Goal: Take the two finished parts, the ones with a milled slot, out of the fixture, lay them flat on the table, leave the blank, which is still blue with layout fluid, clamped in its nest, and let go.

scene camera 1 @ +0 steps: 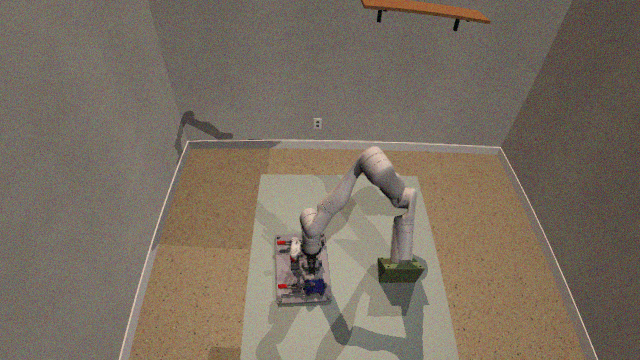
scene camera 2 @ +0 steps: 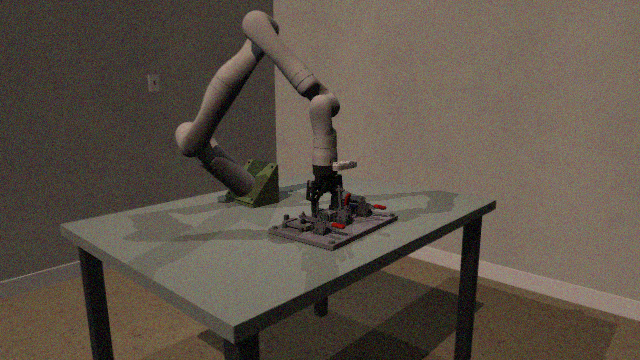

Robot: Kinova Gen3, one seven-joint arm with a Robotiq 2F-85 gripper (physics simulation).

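Where they show: gripper, fingertip midpoint: [scene camera 1: 311, 262] [scene camera 2: 325, 210]; arm's base, origin of the base link: [scene camera 1: 400, 260] [scene camera 2: 245, 186].
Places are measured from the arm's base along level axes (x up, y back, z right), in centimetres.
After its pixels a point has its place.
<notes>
The fixture [scene camera 1: 302, 302] @(x -4.6, y -43.1, z -18.8 cm) [scene camera 2: 320, 241] @(x -4.4, y -53.3, z 14.7 cm) is a grey base plate with a row of nests and red-handled clamps. The blue blank [scene camera 1: 315, 286] @(x -2.3, y -37.8, z -12.0 cm) sits in the nest at the plate's near end in scene camera 1; the gripper and clamps largely hide it in scene camera 2. A grey part [scene camera 2: 298, 225] @(x -3.1, y -42.0, z 12.2 cm) lies in the nest at the opposite end. My gripper [scene camera 1: 312, 272] @(x -1.6, y -40.1, z -0.7 cm) [scene camera 2: 325, 210] @(x -1.6, y -40.1, z -0.7 cm) points down, open and empty, low over the middle nest. Its fingers largely hide the part there; whether they touch it I cannot tell. The middle clamp's red handle [scene camera 2: 347, 199] @(x 3.4, y -48.8, z -1.2 cm) stands upright.
The other two red handles [scene camera 1: 281, 242] @(x -0.9, y -54.1, z 8.5 cm) [scene camera 1: 282, 286] @(x -0.4, y -51.7, z -13.6 cm) [scene camera 2: 338, 225] @(x -0.9, y -54.8, z 9.3 cm) [scene camera 2: 380, 206] @(x -0.4, y -52.3, z -12.7 cm) lie low, pointing outward. The green arm base [scene camera 1: 400, 271] @(x 6.0, y -2.4, z -8.2 cm) [scene camera 2: 265, 185] @(x 1.4, y -9.3, z -2.0 cm) stands on the pale table [scene camera 1: 350, 240] @(x -5.9, y -21.8, z 14.1 cm) [scene camera 2: 200, 280] @(x -5.9, y -49.2, z 48.4 cm). An orange shelf [scene camera 1: 425, 8] hangs on the wall.
</notes>
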